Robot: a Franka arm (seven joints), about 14 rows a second.
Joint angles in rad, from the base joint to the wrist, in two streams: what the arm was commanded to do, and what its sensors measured. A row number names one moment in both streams.
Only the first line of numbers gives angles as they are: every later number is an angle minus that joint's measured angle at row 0.
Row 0, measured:
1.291 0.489 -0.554 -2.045 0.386 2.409 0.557
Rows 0 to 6, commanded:
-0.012 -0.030 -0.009 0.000 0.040 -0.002 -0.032
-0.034 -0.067 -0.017 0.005 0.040 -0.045 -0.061
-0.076 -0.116 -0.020 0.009 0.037 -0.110 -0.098
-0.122 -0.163 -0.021 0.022 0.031 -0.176 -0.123
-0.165 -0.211 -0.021 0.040 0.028 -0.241 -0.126
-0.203 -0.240 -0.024 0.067 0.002 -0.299 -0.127
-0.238 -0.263 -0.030 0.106 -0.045 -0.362 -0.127
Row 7, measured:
-0.136 -0.141 -0.030 0.054 0.008 -0.201 -0.095
